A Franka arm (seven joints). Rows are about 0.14 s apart.
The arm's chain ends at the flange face. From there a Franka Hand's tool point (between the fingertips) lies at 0.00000 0.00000 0.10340 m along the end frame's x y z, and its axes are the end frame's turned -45 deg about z.
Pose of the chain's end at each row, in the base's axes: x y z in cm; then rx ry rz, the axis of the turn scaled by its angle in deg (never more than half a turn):
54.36 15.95 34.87 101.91 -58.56 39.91
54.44 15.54 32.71 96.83 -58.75 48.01
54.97 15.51 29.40 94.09 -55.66 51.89
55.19 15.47 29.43 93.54 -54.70 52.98
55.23 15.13 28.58 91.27 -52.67 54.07
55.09 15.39 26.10 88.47 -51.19 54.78
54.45 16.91 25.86 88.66 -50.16 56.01
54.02 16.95 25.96 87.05 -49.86 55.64
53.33 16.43 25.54 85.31 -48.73 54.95
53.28 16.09 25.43 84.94 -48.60 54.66
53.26 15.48 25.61 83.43 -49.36 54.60
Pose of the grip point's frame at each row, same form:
54.58 6.47 30.74 112.92 -14.63 11.32
55.21 5.74 29.51 107.47 -16.53 18.05
56.12 5.53 26.95 103.50 -14.74 20.79
56.47 5.46 27.17 102.54 -14.08 21.61
56.56 5.02 26.84 99.73 -13.11 21.91
56.34 5.20 24.89 96.70 -12.82 21.82
55.93 6.74 24.75 96.35 -11.83 22.95
55.33 6.73 25.09 94.90 -12.16 22.21
54.49 6.17 24.98 93.07 -11.82 21.03
54.38 5.82 24.92 92.73 -11.84 20.65
54.17 5.19 25.25 91.70 -13.07 20.37

